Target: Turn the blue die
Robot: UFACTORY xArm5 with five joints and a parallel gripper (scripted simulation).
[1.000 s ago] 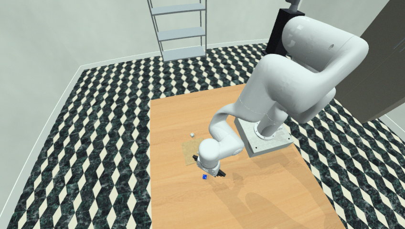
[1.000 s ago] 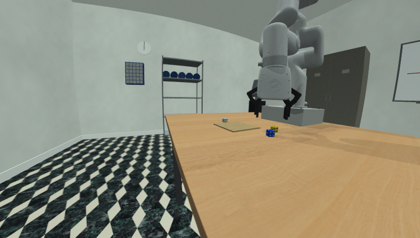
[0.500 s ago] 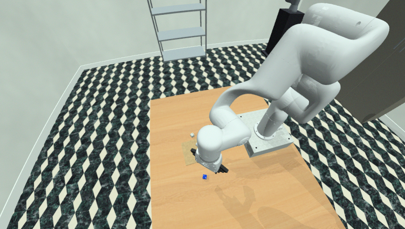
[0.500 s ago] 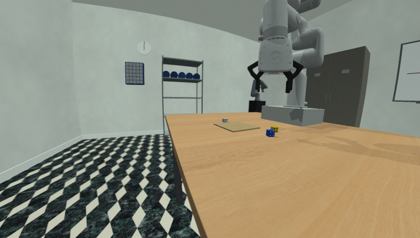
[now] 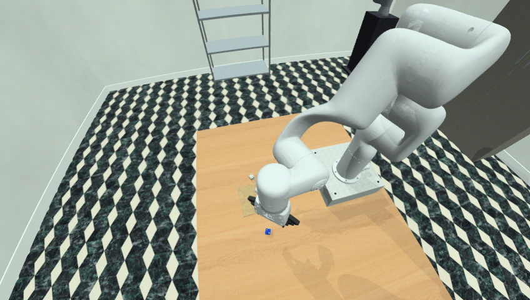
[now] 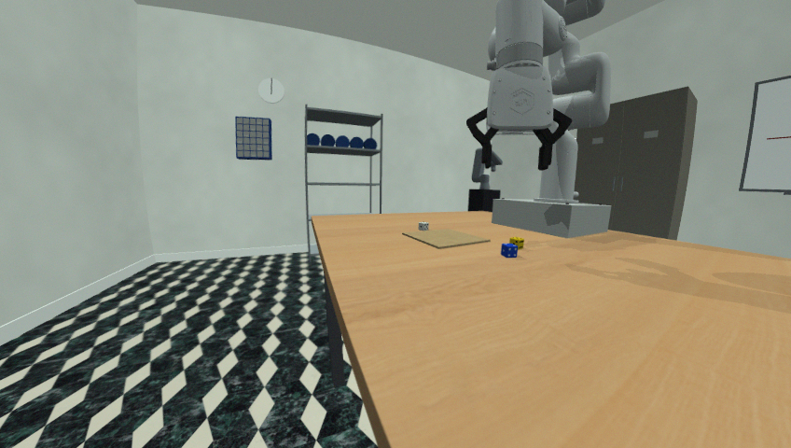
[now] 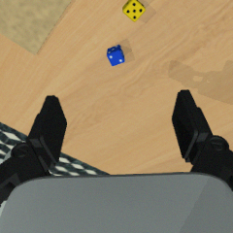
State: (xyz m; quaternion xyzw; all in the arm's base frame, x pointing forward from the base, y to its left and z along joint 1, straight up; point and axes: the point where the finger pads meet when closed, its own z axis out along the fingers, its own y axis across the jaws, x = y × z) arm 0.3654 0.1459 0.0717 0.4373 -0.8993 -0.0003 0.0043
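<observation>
Right now my hand is 15 cm above the blue die, 2 cm to the right of it and 2 cm short of it. The rest, counted from my hand: tan mat (15 cm below, 14 cm to the right, 5 cm ahead); then yellow die (15 cm below, 4 cm behind, 1 cm to the right); then white die (23 cm to the right, 15 cm below, 5 cm ahead).
</observation>
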